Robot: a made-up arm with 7 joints.
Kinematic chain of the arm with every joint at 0, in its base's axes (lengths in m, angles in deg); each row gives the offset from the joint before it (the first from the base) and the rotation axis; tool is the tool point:
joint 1: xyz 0 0 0.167 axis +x
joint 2: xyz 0 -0.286 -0.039 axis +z
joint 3: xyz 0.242 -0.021 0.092 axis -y
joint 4: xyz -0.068 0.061 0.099 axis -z
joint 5: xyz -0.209 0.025 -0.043 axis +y
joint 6: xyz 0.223 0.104 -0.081 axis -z
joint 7: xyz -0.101 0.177 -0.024 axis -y
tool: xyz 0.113 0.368 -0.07
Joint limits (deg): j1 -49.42..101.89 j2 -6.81..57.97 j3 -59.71..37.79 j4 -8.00..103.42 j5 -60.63..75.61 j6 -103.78..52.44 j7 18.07..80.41
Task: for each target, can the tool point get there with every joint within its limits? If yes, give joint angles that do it. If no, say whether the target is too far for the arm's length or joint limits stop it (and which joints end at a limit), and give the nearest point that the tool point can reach.
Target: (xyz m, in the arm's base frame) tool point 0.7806 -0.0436 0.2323
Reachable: yes | joints 52.22 2.25 18.78 36.10 9.41 37.09 25.20
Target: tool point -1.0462 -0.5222 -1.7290
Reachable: no: too far | nearest point -0.3492 -0.1649 -0.4316 | short by 1.516 m
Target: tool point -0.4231 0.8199 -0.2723
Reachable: no: joint limits stop it (at a limit: joint 2, joint 4, joint 5, joint 6, joint 7) | nearest point -0.2976 0.5690 -0.1379 | short by 0.311 m
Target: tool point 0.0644 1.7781 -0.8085
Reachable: no: too far | nearest point 0.1901 0.6392 -0.2738 | short by 1.264 m
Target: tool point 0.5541 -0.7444 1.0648
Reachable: no: joint limits stop it (at a limit: joint 2, joint 4, joint 5, joint 6, joint 7) | nearest point 0.4863 -0.5774 0.8633 | short by 0.270 m
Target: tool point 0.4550 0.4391 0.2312
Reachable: yes | joints 2.45 41.91 -12.06 45.37 -18.28 28.33 30.91
